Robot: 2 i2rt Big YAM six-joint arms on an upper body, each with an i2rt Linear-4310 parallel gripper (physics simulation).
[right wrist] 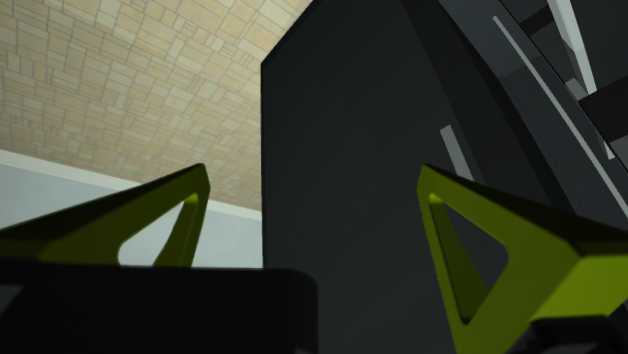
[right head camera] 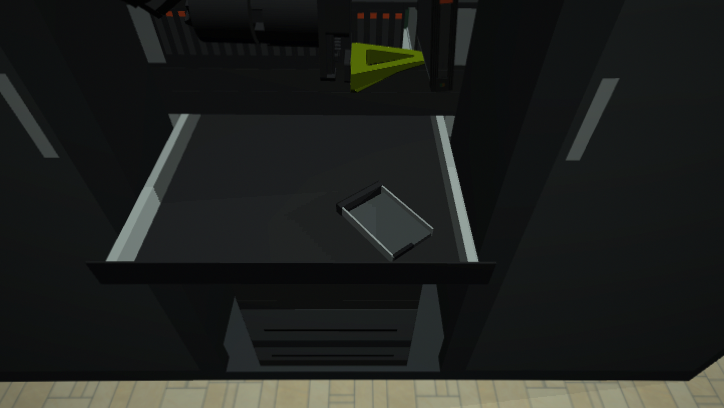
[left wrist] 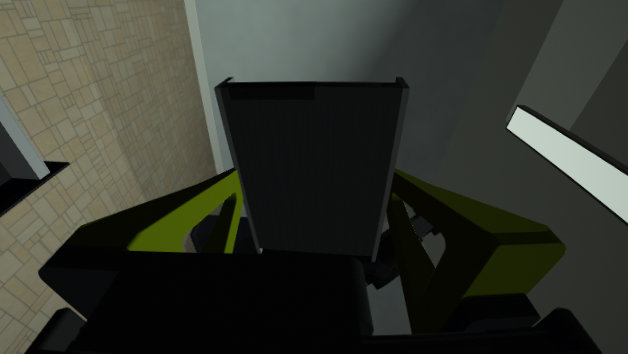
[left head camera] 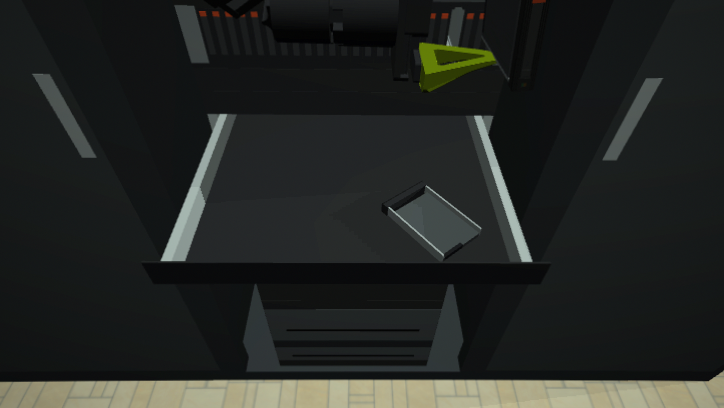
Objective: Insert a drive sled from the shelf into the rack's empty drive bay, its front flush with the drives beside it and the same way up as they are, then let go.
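Frame: origin at the left arm's base, x left, y down, z back, level; metres.
Seen in the pictures: left gripper, fingertip midpoint: (left wrist: 313,176) (left head camera: 511,13); right gripper, fingertip midpoint: (right wrist: 313,175).
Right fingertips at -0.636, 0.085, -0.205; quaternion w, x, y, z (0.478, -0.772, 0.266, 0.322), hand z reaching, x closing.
Observation:
Offsets run from my right fingertips to a thing's top centre, as dx, dy, dz. "spot": to the spot under its first point. Level surfaces: height alone.
My left gripper (left wrist: 313,176) is shut on a drive sled @(+0.239, -0.064, -0.275) (left head camera: 526,48) (right head camera: 442,50) (left wrist: 315,150), its fingers on the sled's two long edges. The sled stands upright on edge, front towards the head cameras, red tab at the top, before the right end of the drive row. Part of the gripper is above the head views. Upright drives (left head camera: 230,40) (right head camera: 379,38) with red tabs fill the rack. A pale upright gap (left head camera: 456,25) in the row, left of the held sled, looks like the empty bay. Its lower part is hidden. My right gripper (right wrist: 313,175) is open and empty.
A second sled @(+0.267, +0.263, -0.309) (left head camera: 435,223) (right head camera: 387,223) lies flat and turned on the pulled-out shelf @(dy +0.280) (left head camera: 283,167) (right head camera: 243,167), open side up. Pale rails @(spot: +0.160, +0.247, -0.338) (left head camera: 506,192) (right head camera: 458,192) edge the shelf. Dark cabinet panels (left head camera: 633,243) (right wrist: 350,150) stand at both sides.

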